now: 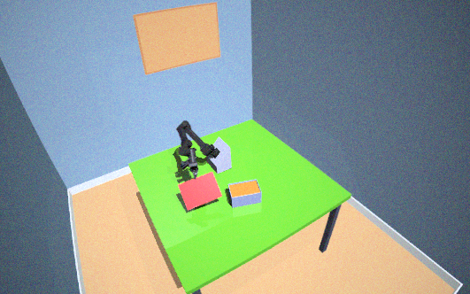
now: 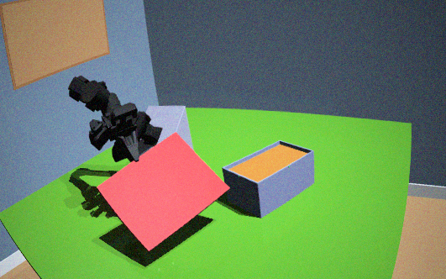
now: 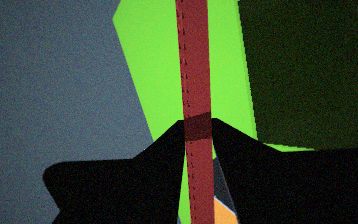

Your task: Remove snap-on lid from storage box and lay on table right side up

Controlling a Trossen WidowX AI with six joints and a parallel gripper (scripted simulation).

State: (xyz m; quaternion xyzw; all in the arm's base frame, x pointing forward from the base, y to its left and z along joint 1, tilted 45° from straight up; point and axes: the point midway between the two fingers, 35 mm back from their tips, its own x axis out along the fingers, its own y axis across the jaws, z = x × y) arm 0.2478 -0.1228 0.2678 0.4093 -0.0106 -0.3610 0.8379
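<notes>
The red lid is 6 cm ahead of my gripper tip and 5 cm below it. The rest, counted from my gripper tip: grey-blue storage box (16 cm ahead, 28 cm to the left, 15 cm below).
</notes>
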